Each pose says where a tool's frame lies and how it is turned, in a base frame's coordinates. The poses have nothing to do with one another.
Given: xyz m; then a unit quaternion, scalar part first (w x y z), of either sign.
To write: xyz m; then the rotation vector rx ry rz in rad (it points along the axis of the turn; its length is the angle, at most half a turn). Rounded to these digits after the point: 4 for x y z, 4 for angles.
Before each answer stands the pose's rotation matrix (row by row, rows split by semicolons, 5 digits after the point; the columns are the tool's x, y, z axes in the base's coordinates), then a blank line. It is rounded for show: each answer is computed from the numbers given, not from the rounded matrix.
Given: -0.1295 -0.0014 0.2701 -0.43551 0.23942 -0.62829 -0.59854
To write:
-0.50601 -0.82220 0.26065; 0.22049 0.16885 0.96066; -0.83387 0.54358 0.09585

-0.1295 -0.0014 0.2701 -0.5959 1.5637 1.4897
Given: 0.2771 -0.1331 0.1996 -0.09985 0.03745 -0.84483 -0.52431
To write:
-0.97726 -0.16798 0.12944; 0.04143 0.44740 0.89337; -0.20798 0.87842 -0.43026

0.2771 -0.1331 0.1996 -0.1107 2.4976 1.5500
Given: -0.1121 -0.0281 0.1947 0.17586 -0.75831 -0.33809 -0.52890
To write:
0.21192 0.69878 0.68323; 0.32673 -0.70954 0.62434; 0.92105 0.09092 -0.37868

-0.1121 -0.0281 0.1947 -2.1477 -0.9575 -1.4979
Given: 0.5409 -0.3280 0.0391 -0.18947 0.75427 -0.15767 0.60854
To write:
0.20964 -0.00725 0.97775; -0.46845 -0.87848 0.09393; 0.85826 -0.47772 -0.18756

0.5409 -0.3280 0.0391 -2.1205 0.4433 -1.7108
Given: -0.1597 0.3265 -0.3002 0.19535 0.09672 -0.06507 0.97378
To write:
-0.90497 -0.39304 0.16295; 0.36787 -0.91521 -0.16452; 0.21379 -0.08894 0.97282

-0.1597 0.3265 -0.3002 0.2710 -0.1823 2.7289
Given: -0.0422 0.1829 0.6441 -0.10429 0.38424 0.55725 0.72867
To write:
-0.68297 0.58022 0.44374; 0.27625 -0.35719 0.89224; 0.67620 0.73195 0.08367

-0.0422 0.1829 0.6441 -1.1330 -1.6432 -2.1486
